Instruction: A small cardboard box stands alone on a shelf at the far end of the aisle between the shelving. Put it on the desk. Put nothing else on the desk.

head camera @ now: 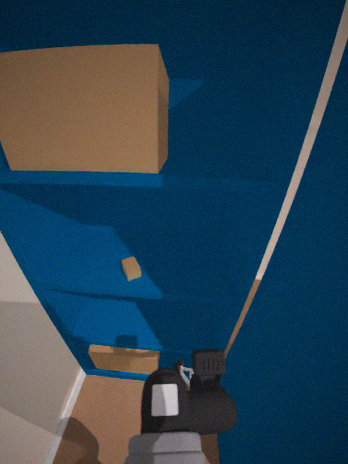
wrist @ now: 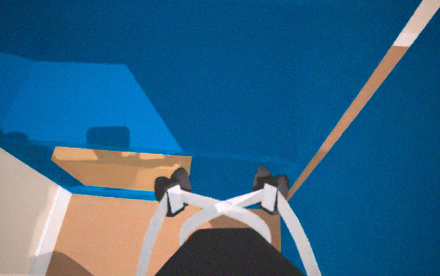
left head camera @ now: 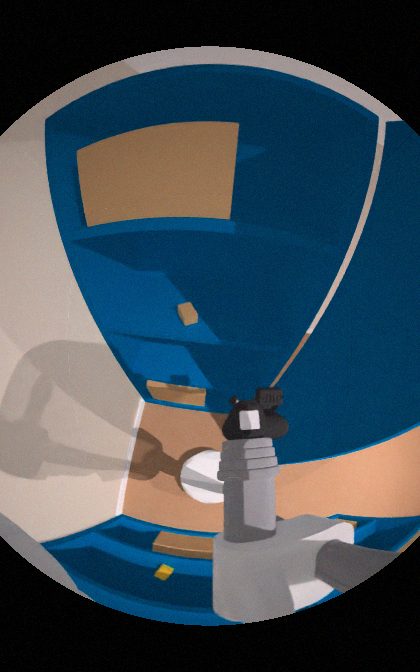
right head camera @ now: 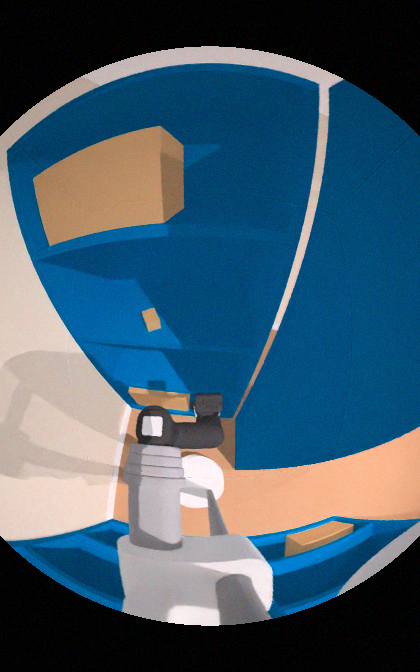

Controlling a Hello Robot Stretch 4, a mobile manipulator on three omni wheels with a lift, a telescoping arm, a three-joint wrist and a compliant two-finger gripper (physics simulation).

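Places are measured from the robot's base along level axes (x back, y right, z up), in metres.
Pixels of known places: gripper, fingertip midpoint: [head camera: 191,364] [wrist: 221,182].
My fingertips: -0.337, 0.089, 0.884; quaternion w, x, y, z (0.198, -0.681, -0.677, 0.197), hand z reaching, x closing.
Note:
Behind a point stands the place of what it marks, as x, y, z.
The small cardboard box [head camera: 131,268] @[-0.654, -0.137, 1.014] [left head camera: 188,313] [right head camera: 151,319] stands alone on a middle shelf [head camera: 75,255] @[-0.801, -0.452, 0.964] [left head camera: 135,300] [right head camera: 100,300] of the blue unit, near the edge of a lit patch. It does not show in the wrist view. My gripper [wrist: 221,182] @[-0.337, 0.089, 0.884] is open, its two fingertips apart with nothing between them. It is lower than the small box and to its right, in front of the lower part of the unit. In the head views the wrist hides most of the fingers. The desk does not show.
A large box [head camera: 85,110] @[-0.599, -0.193, 1.568] [left head camera: 160,172] [right head camera: 107,185] sits on the shelf above. A low wide box [head camera: 125,361] @[-0.604, -0.250, 0.236] [wrist: 125,170] @[-0.603, -0.235, 0.274] sits on the bottom shelf. A pale wall [head camera: 20,330] @[-0.492, -0.608, 0.802] is left, a blue panel [head camera: 310,360] @[-0.241, 0.324, 1.110] right. A yellow block [left head camera: 164,572] lies on shelving behind the arm.

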